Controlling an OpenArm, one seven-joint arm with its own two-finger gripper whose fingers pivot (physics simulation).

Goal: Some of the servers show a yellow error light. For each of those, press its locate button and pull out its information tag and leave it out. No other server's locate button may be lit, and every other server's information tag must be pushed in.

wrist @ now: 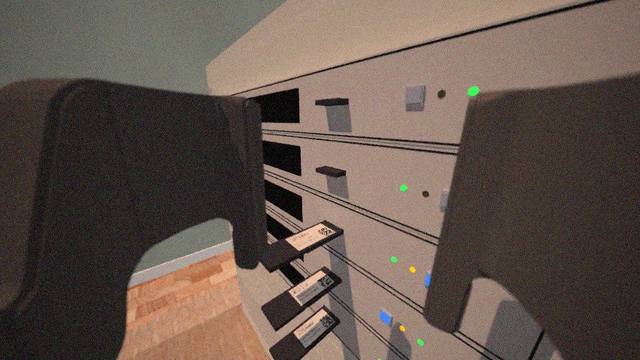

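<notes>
My gripper (342, 195) is open, its fingers partly apart in front of the servers, with nothing held. The top server (375, 117) has its tag (332, 102) pushed in, an unlit locate button (415, 97), a dark error light and a green light. The second server's tag (331, 171) is in; its error light is dark and its grey button (444, 199) is partly hidden. The third server's tag (302, 245) is out, near the left finger; its error light (412, 269) is yellow and its button (427, 279) blue. The fourth's tag (301, 298) is out, its light (402, 328) yellow, its button (385, 317) blue. The fifth's tag (305, 333) is out; its button is out of view.
Black vents (282, 157) run left of the tags, partly behind the left finger. The cabinet's pale top panel (300, 45) lies above the servers. The wooden floor (185, 320) and green wall (125, 40) show at the left. The right finger hides part of the server fronts.
</notes>
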